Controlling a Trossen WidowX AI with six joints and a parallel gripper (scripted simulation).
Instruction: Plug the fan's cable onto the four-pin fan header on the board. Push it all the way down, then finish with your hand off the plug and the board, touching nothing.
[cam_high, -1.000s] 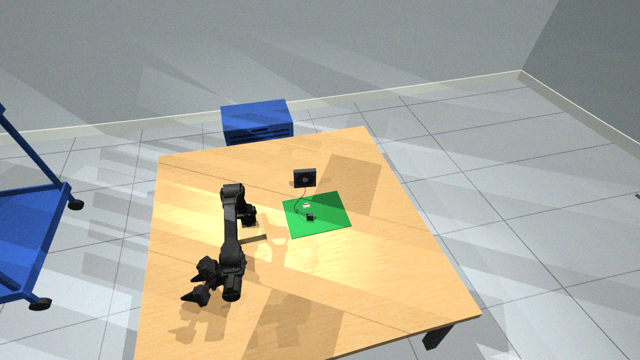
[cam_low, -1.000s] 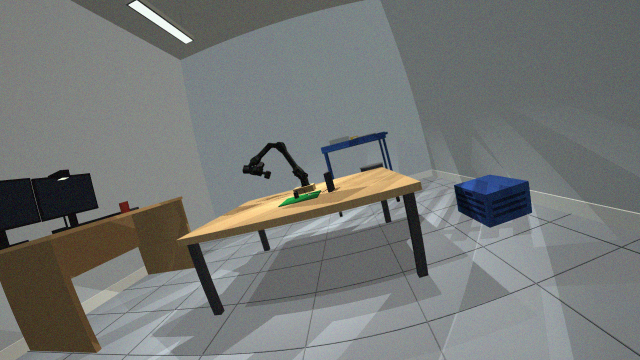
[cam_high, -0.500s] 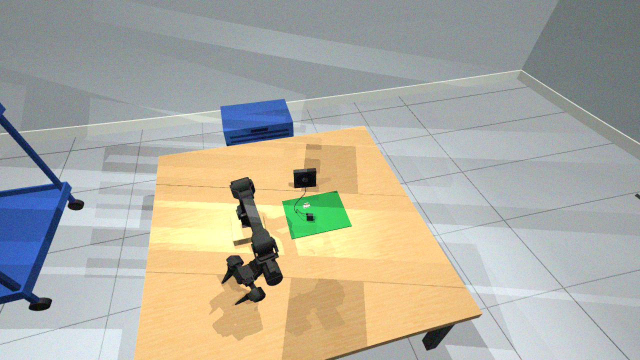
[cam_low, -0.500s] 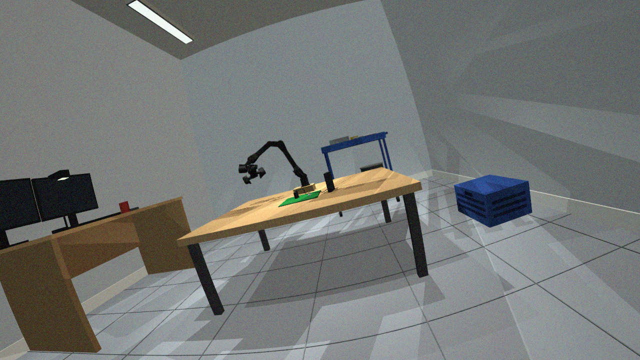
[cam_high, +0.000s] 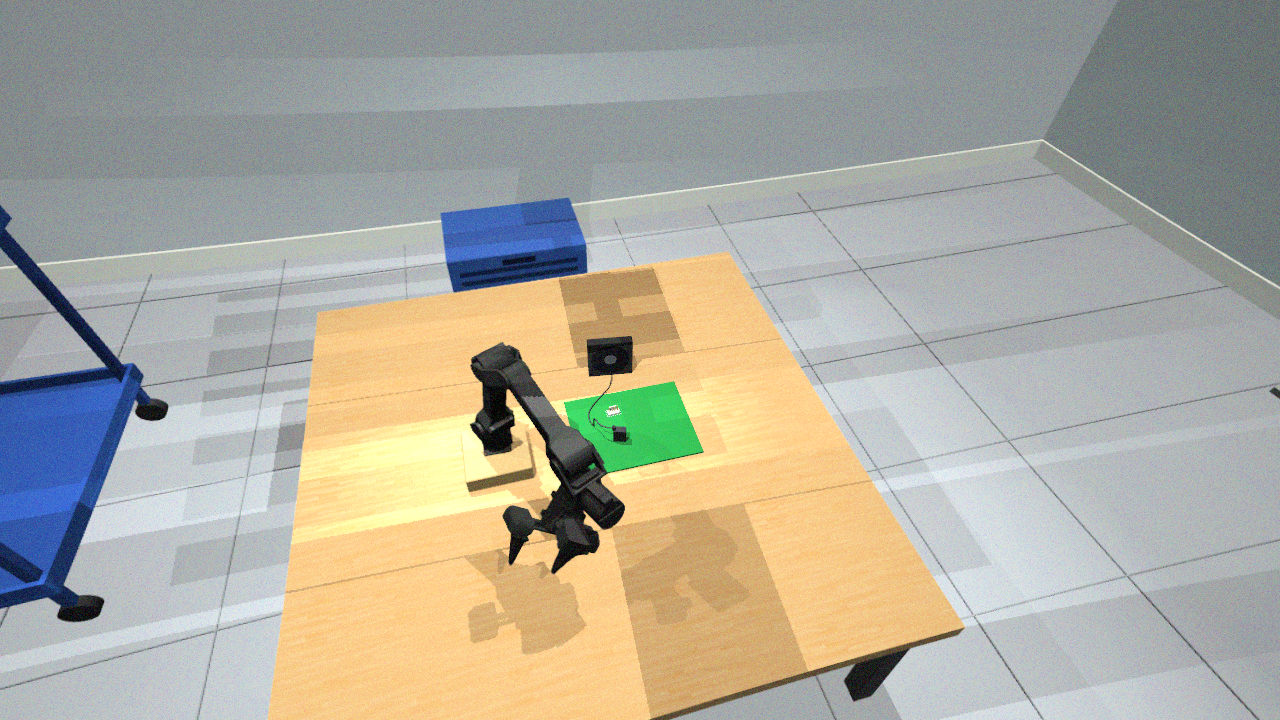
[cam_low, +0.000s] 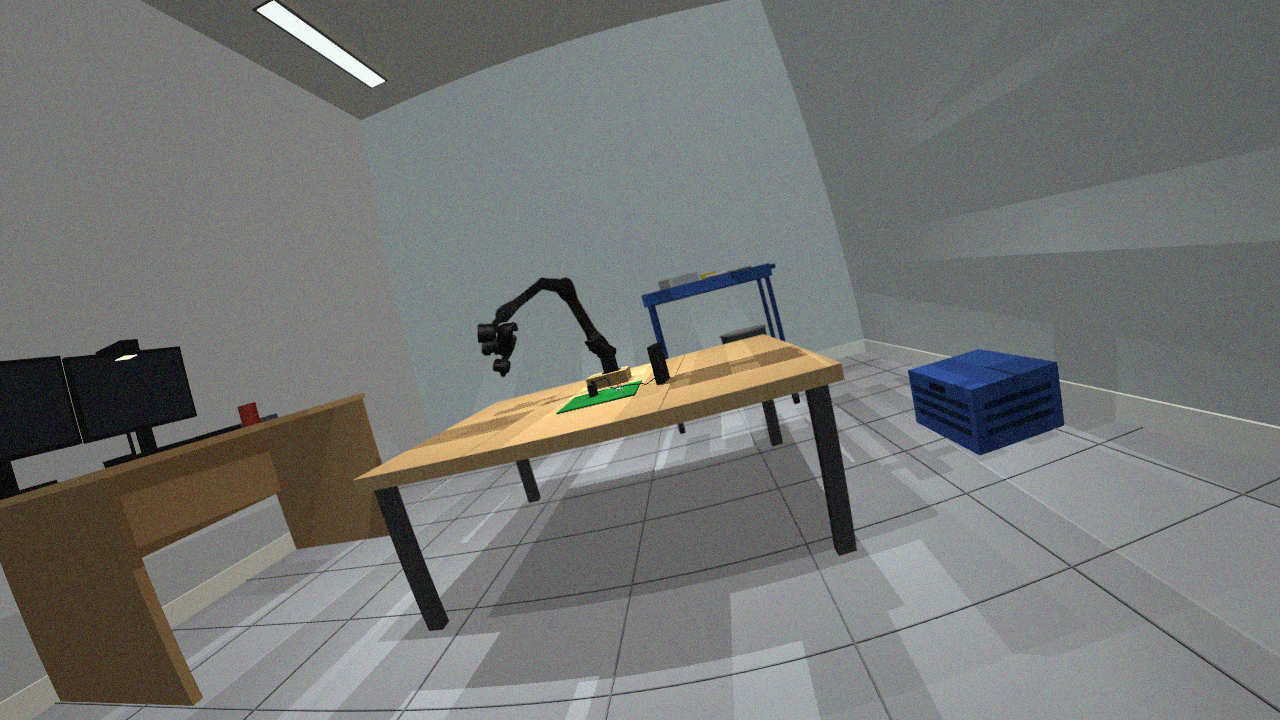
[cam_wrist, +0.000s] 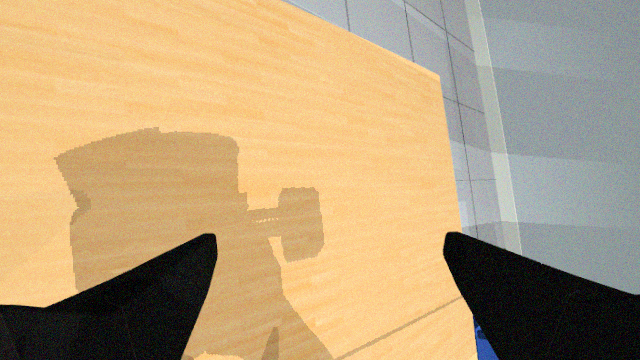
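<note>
Right now my gripper tip is 380 mm to the right of the black fan plug, 250 mm short of it and 140 mm above it. The rest, counted from my gripper tip: white four-pin header: 460 mm to the left, 250 mm ahead, 160 mm below; then black fan: 600 mm to the left, 270 mm ahead, 100 mm below; then green board: 410 mm to the left, 280 mm ahead, 170 mm below.
</note>
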